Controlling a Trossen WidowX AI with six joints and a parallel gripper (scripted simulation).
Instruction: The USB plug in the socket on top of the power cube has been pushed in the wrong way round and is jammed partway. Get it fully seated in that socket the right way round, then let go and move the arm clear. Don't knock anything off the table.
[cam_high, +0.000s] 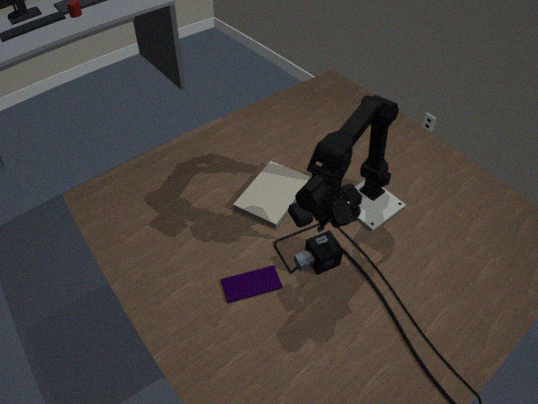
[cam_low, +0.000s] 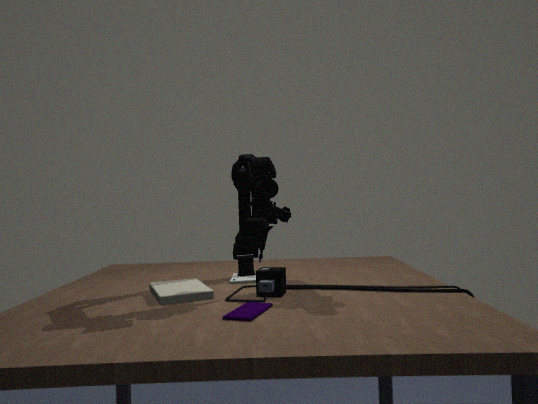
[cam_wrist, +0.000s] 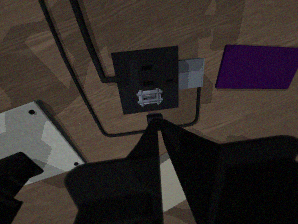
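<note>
Right now the silver socket is 60 mm below my gripper tip and 10 mm to the left of it. Also, from my gripper tip: silver USB plug: 10 mm below; then purple flat card: 210 mm ahead, 130 mm below, 50 mm to the right; then pale flat box: 260 mm to the right, 120 mm below, 50 mm behind.
</note>
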